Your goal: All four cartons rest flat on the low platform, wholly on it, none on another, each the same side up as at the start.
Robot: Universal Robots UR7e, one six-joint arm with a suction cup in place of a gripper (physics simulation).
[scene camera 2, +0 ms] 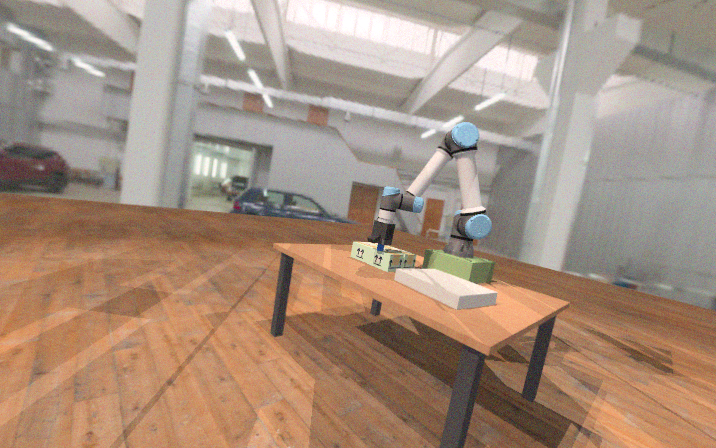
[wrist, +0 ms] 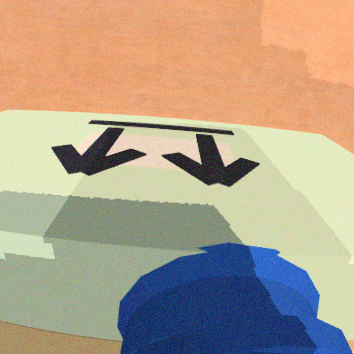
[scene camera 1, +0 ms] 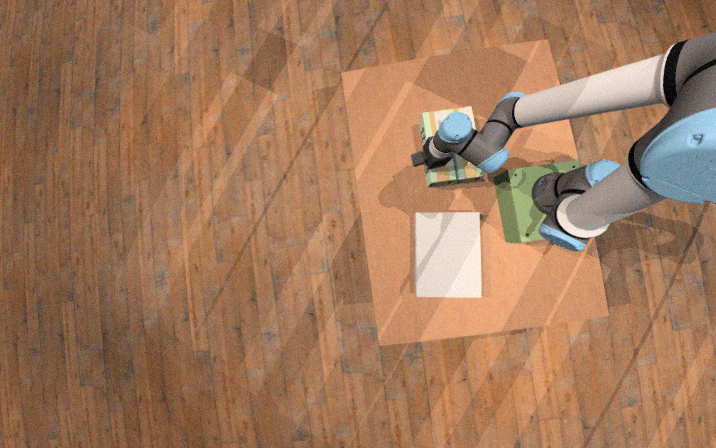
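Where they show: hand, tool point: (scene camera 2: 378,252) (wrist: 232,263); arm's base, link origin: (scene camera 2: 458,254) (scene camera 1: 552,194).
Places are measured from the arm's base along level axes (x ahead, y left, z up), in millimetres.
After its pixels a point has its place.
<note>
Pale green cartons with tan stripes and black arrow marks (scene camera 1: 456,174) (scene camera 2: 392,260) @(x 390, y -117, z -53 mm) (wrist: 168,197) @(x 408, y -191, z -40 mm) stand close together on the wooden table (scene camera 1: 382,116) @(x 538, y -452, z -108 mm) (scene camera 2: 329,272) @(x 691, y -191, z -117 mm), behind the low platform. The low platform is a flat white slab (scene camera 1: 447,253) @(x 388, y 153, z -60 mm) (scene camera 2: 445,287) @(x 489, y 220, z -60 mm) with nothing on it. My suction cup (scene camera 2: 379,247) (wrist: 225,298) is blue and points straight down. It sits on the top face of the carton at the left front of the group; the arm's wrist hides the contact in the overhead view. How many cartons are in the group I cannot tell.
The arm's base stands on a green block (scene camera 1: 514,204) @(x 142, y 13, z 1 mm) (scene camera 2: 459,265) @(x 143, y 88, z -29 mm) at the table's right side, right of the cartons and behind the slab. The arm's links pass over the cartons and the block. A wooden floor surrounds the table.
</note>
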